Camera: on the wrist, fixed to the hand. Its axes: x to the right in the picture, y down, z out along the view.
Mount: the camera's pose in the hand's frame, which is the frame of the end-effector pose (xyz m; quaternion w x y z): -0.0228 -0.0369 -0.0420 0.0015 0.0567 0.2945 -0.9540
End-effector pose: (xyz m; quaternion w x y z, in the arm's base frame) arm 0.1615 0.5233 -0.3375 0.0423 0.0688 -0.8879 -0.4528
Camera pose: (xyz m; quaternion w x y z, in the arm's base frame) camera 0.1929 0.4720 -0.3431 0.1743 -0.9829 -0.0511 -0.0296
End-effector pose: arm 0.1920 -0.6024 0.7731 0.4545 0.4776 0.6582 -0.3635
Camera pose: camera 0.1490 -0.5812 0.8098 0.5670 0.4944 -0.5698 0.3308
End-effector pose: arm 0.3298 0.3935 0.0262 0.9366 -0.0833 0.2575 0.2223
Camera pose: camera 0.3105 0.3409 0.0037 0.1424 -0.2581 0.2094 -0.9323
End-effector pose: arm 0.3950 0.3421 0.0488 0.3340 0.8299 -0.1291 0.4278
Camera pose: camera 0.3736 0.3958 0.0315 0.3996 0.0174 0.9141 -0.0663
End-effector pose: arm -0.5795 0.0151 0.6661 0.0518 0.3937 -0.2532 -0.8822
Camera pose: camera -0.5296 0.0367 0.6398 0.7892 -0.5049 -0.3404 -0.0796
